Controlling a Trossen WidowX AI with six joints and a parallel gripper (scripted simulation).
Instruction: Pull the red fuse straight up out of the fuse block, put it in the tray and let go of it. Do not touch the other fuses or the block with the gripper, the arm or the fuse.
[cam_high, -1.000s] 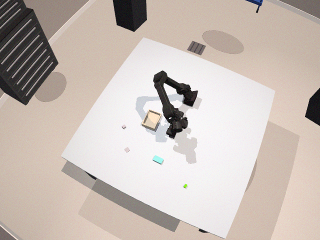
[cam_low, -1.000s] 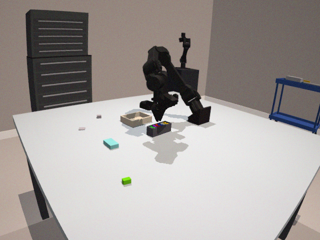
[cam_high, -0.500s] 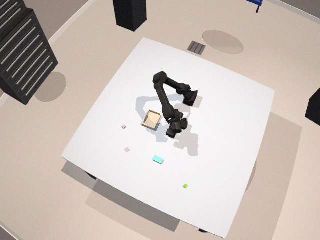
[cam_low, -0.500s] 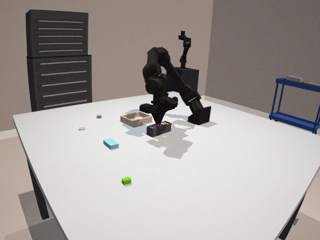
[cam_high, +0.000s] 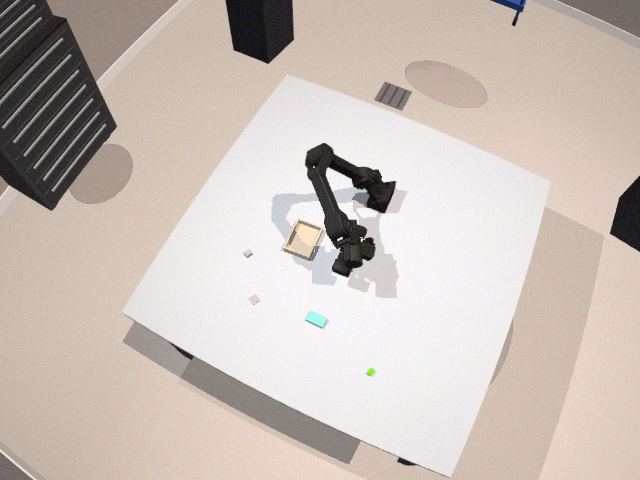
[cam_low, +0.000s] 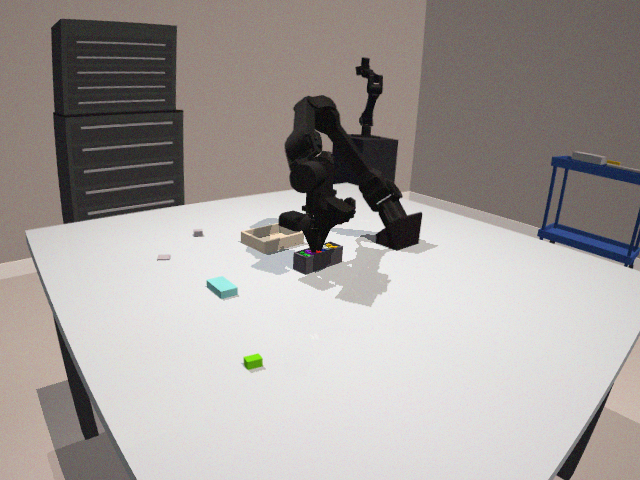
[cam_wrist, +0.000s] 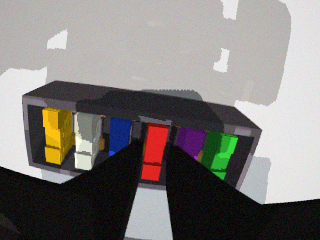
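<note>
My gripper tip is now 10 mm above the red fuse. The rest, counted from my gripper tip: beige tray 180 mm to the right, 30 mm below, 10 mm ahead; cyan block 240 mm ahead, 30 mm below, 20 mm to the left; small green block 300 mm ahead, 270 mm to the left, 30 mm below.
</note>
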